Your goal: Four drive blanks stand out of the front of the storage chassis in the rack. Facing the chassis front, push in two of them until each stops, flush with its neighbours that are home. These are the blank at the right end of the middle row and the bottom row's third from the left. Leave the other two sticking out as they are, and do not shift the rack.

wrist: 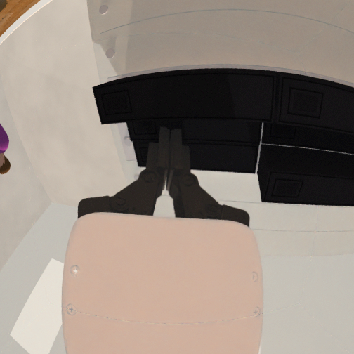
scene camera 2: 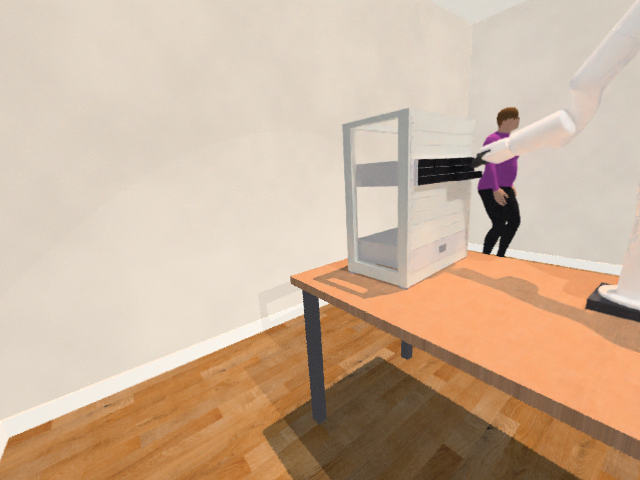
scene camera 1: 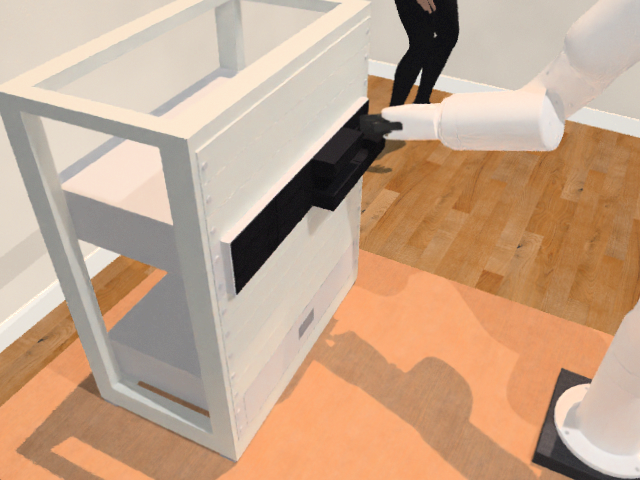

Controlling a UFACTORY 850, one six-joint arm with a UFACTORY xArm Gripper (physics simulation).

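The storage chassis (scene camera 1: 225, 263) sits in the white rack (scene camera 1: 180, 217) (scene camera 2: 403, 217), its black blanks in three rows. The wrist view is upside down. My gripper (scene camera 1: 362, 125) (scene camera 2: 474, 161) (wrist: 168, 140) is shut and empty, its tips at the middle row's right-end blank (wrist: 220, 131). This blank looks about level with the top row's right-end blank (wrist: 222, 157); exact flushness is hard to tell. The bottom row's third blank (scene camera 1: 325, 200) (wrist: 325, 106) and right-end blank (wrist: 200, 96) stick out. The top row's third blank (scene camera 1: 336, 149) (wrist: 320, 187) also sticks out.
The protruding bottom-row blanks lie just below my fingers, and the protruding top-row blank lies to their left, facing the front. The rack stands on the orange table (scene camera 1: 413, 310) (scene camera 2: 465, 330). A person (scene camera 1: 429, 36) (scene camera 2: 504, 165) stands behind the arm.
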